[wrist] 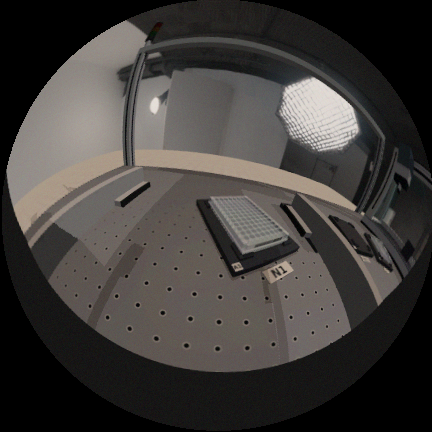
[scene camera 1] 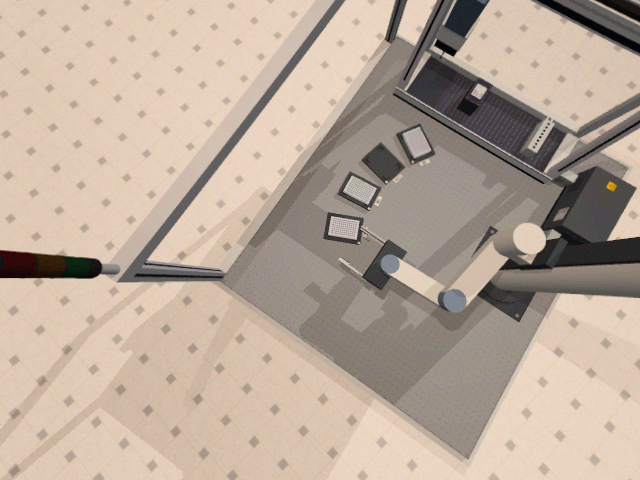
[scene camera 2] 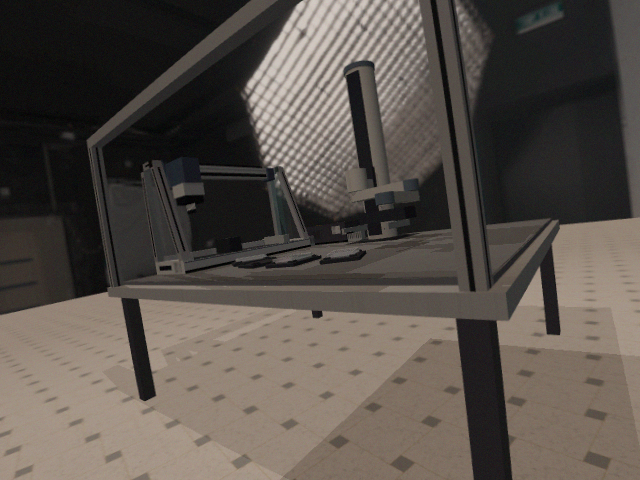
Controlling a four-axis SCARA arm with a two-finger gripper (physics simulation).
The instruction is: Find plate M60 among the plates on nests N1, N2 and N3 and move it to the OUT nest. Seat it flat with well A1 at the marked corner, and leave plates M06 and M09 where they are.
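Places are measured from the arm's base along level axes (x back, y right, z up), in centimetres.
Where they show: gripper, fingertip midpoint: point(wrist: 218, 185) point(scene camera 1: 350, 242) point(scene camera 2: 364, 229); arm's base, link origin: point(scene camera 1: 502, 272).
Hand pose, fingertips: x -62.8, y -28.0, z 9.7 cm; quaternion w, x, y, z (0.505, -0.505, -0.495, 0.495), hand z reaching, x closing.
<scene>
Things, the pixels of their centre, and the offset from my fingertips. "pt": a spot on its surface instead.
- clear 96-well plate, body centre: point(wrist: 244, 216) point(scene camera 2: 343, 252) point(scene camera 1: 343, 227) dx -5.7, dy +5.2, dz -6.5 cm
- black nest N1, body centre: point(wrist: 243, 221) point(scene camera 2: 344, 256) point(scene camera 1: 343, 228) dx -5.7, dy +5.2, dz -7.5 cm
- second plate, body centre: point(scene camera 2: 293, 257) point(scene camera 1: 359, 190) dx -9.3, dy +23.7, dz -6.5 cm
- third plate, body centre: point(scene camera 2: 251, 258) point(wrist: 380, 247) point(scene camera 1: 416, 142) dx +0.0, dy +57.4, dz -6.5 cm
- black nest, body centre: point(wrist: 351, 233) point(scene camera 2: 264, 262) point(scene camera 1: 383, 163) dx -7.4, dy +40.9, dz -7.5 cm
- small block, surface spot: point(scene camera 1: 478, 91) pt dx +9.6, dy +85.2, dz +3.7 cm
- white strip rack, surface spot: point(scene camera 1: 540, 135) pt dx +42.1, dy +84.4, dz +1.0 cm
- dark box, surface spot: point(scene camera 1: 589, 206) pt dx +71.6, dy +65.9, dz +3.1 cm
- frame post, body centre: point(scene camera 2: 451, 96) point(scene camera 1: 188, 273) point(wrist: 129, 104) dx -39.6, dy -42.5, dz +19.3 cm
A clear 96-well plate point(scene camera 1: 343, 227) point(wrist: 247, 222) lies flat on the black nest N1 point(scene camera 1: 328, 237) point(wrist: 220, 248). Its A1 mark point(wrist: 237, 267) is at the nest's near left corner in the wrist view. A second plate point(scene camera 1: 360, 190) and a third plate point(scene camera 1: 416, 143) sit on other nests. Between them is a black nest point(scene camera 1: 383, 162) point(wrist: 350, 235) without a plate. Plate codes cannot be read, so M60, M06 and M09 cannot be told apart. My gripper point(scene camera 1: 352, 244) point(wrist: 218, 185) is open and empty, raised above the deck near N1, fingers spread wide.
A framed enclosure with a dark slotted deck point(scene camera 1: 498, 121) stands beyond the nests; it holds a small block point(scene camera 1: 478, 91) and a white strip rack point(scene camera 1: 540, 135). A dark box point(scene camera 1: 589, 206) stands near the arm base. The frame post point(scene camera 2: 460, 155) rises at the table edge.
</scene>
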